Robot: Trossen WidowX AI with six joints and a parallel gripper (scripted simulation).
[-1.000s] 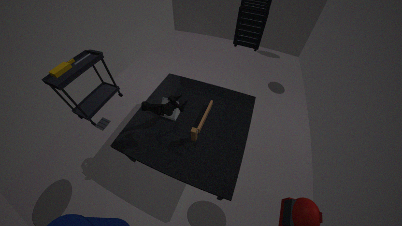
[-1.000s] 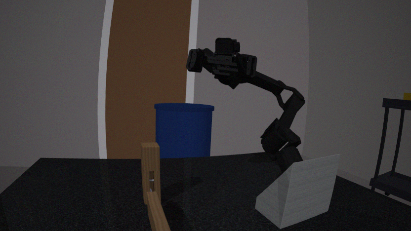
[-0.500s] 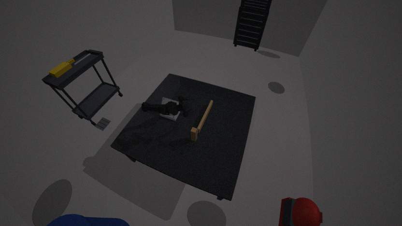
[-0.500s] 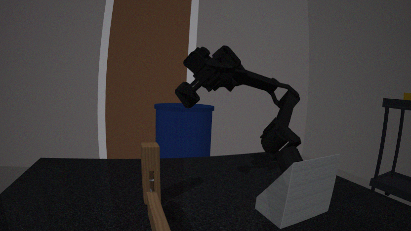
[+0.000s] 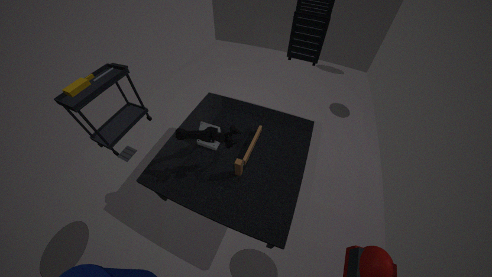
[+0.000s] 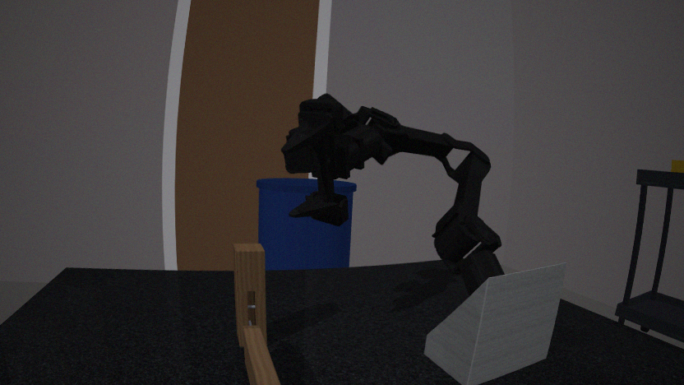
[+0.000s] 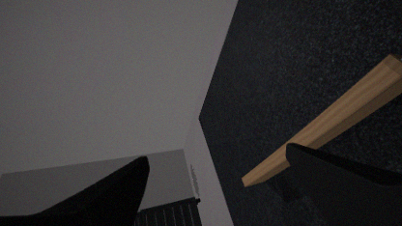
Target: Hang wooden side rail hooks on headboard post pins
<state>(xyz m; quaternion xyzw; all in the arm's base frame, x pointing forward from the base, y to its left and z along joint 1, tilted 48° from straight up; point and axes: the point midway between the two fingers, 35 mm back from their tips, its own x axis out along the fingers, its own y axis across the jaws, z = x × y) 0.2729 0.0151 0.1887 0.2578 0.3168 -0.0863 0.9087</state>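
Right now the wooden headboard post is 21 cm below my gripper tip, 14 cm to the right of it and 2 cm ahead of it.
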